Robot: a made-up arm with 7 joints. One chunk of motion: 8 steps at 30 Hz.
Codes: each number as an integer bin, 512 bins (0 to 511) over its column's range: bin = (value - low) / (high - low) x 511, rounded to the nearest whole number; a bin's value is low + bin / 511 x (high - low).
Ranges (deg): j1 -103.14..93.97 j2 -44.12..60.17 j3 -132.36..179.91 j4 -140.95..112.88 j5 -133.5..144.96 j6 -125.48..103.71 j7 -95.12..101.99
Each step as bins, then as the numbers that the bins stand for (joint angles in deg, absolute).
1 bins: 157 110 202 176 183 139 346
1 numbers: -42.58 -21.67 -8.92 -53.53 -33.78 -63.14 38.34
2 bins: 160 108 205 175 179 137 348
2 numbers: -41.42 -22.08 -7.09 -54.02 -35.96 -64.03 39.12
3 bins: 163 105 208 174 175 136 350
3 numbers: -40.27 -22.69 -5.25 -54.52 -38.14 -64.48 39.89
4 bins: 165 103 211 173 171 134 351
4 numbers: -39.49 -23.10 -3.42 -55.02 -40.32 -65.38 40.27
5 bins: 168 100 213 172 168 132 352
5 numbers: -38.34 -23.71 -2.20 -55.51 -41.95 -66.28 40.66
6 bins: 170 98 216 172 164 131 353
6 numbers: -37.57 -24.12 -0.36 -55.51 -44.13 -66.72 41.04
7 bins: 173 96 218 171 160 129 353
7 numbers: -36.41 -24.53 0.86 -56.01 -46.31 -67.62 41.04
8 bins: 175 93 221 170 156 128 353
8 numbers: -35.64 -25.14 2.69 -56.51 -48.49 -68.07 41.04
